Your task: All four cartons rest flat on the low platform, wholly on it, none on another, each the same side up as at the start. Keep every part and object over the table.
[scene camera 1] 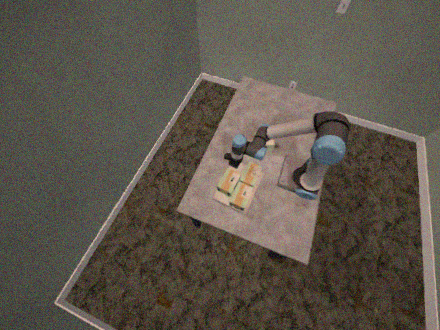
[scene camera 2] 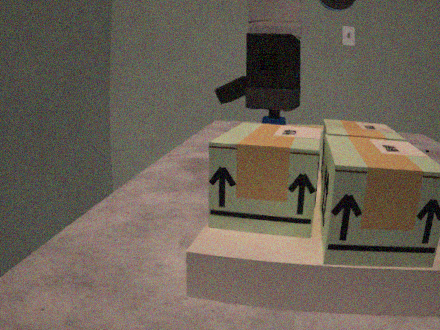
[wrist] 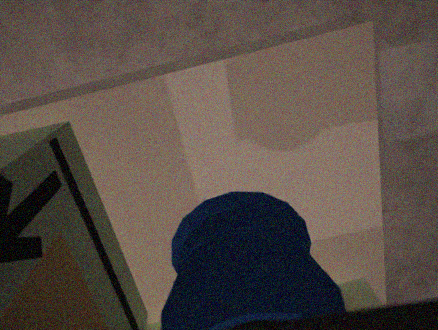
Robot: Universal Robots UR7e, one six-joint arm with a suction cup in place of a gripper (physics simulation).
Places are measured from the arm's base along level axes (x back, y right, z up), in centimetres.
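Pixels of known places: end effector, tool point: [wrist: 241,254].
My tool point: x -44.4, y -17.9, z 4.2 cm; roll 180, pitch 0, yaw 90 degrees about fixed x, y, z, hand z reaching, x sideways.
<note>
For each thing: its middle in the pictures, then the offset to it from my tool point. Level surfaces: height alone.
- low platform, body centre: [wrist: 89,310] [scene camera 2: 323,222] [scene camera 1: 238,186] dx +8.6, dy -9.2, dz -7.8 cm
- small pale piece, body centre: [scene camera 1: 263,141] dx +7.8, dy +32.0, dz -6.0 cm
- table, its level: dz -10.2 cm
Three pale green cartons with orange tape stand upright on the low platform [scene camera 1: 223,197] [scene camera 2: 280,282] [wrist: 280,175]: a left one [scene camera 1: 229,180] [scene camera 2: 262,175] [wrist: 25,285], a front right one [scene camera 1: 242,195] [scene camera 2: 390,200] and one behind it [scene camera 1: 250,172] [scene camera 2: 360,129]. Arrows on the two nearer cartons point up in scene camera 2. A small pale piece [scene camera 1: 270,144] beside the arm may be the fourth carton, mostly hidden. My suction gripper [scene camera 2: 273,120] [wrist: 242,255] is off, with no carton on its blue cup; it hangs near the platform's far left part, behind the left carton in scene camera 2.
The arm's base [scene camera 1: 306,187] stands on the right side of the table [scene camera 1: 280,220]. The forearm [scene camera 1: 292,128] reaches over the table's middle. The table's left edge runs close to the platform. In the wrist view a bare stretch of platform lies beyond the cup.
</note>
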